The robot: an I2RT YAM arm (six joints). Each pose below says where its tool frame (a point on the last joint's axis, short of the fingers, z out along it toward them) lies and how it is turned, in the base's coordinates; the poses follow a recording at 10 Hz.
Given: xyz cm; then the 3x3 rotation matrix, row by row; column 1 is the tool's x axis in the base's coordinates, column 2 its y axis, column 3 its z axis. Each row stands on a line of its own.
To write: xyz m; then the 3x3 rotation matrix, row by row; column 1 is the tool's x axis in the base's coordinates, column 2 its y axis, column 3 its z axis. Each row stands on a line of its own. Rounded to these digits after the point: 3 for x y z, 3 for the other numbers.
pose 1, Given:
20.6 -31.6 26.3
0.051 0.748 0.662
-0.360 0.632 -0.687
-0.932 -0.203 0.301
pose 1, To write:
0.206 -0.316 0.263
0.051 0.748 0.662
-0.360 0.632 -0.687
-0.932 -0.203 0.301

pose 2, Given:
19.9 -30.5 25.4
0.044 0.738 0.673
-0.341 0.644 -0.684
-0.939 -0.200 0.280
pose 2, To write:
0.199 -0.305 0.254
0.044 0.738 0.673
-0.341 0.644 -0.684
-0.939 -0.200 0.280

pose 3, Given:
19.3 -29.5 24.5
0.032 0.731 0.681
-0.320 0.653 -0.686
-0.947 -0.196 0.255
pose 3, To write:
0.193 -0.295 0.245
0.032 0.731 0.681
-0.320 0.653 -0.686
-0.947 -0.196 0.255

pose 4, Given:
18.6 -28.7 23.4
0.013 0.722 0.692
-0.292 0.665 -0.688
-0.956 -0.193 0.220
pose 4, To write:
0.186 -0.287 0.234
0.013 0.722 0.692
-0.292 0.665 -0.688
-0.956 -0.193 0.220

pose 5, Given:
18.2 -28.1 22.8
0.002 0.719 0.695
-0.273 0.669 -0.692
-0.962 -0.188 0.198
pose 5, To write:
0.182 -0.281 0.228
0.002 0.719 0.695
-0.273 0.669 -0.692
-0.962 -0.188 0.198

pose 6, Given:
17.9 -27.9 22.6
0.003 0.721 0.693
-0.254 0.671 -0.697
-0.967 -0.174 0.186
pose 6, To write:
0.179 -0.279 0.226
0.003 0.721 0.693
-0.254 0.671 -0.697
-0.967 -0.174 0.186

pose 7, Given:
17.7 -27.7 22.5
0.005 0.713 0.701
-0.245 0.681 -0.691
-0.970 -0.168 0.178
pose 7, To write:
0.177 -0.277 0.225
0.005 0.713 0.701
-0.245 0.681 -0.691
-0.970 -0.168 0.178

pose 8, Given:
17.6 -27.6 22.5
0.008 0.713 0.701
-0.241 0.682 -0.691
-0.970 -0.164 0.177
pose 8, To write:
0.176 -0.276 0.225
0.008 0.713 0.701
-0.241 0.682 -0.691
-0.970 -0.164 0.177

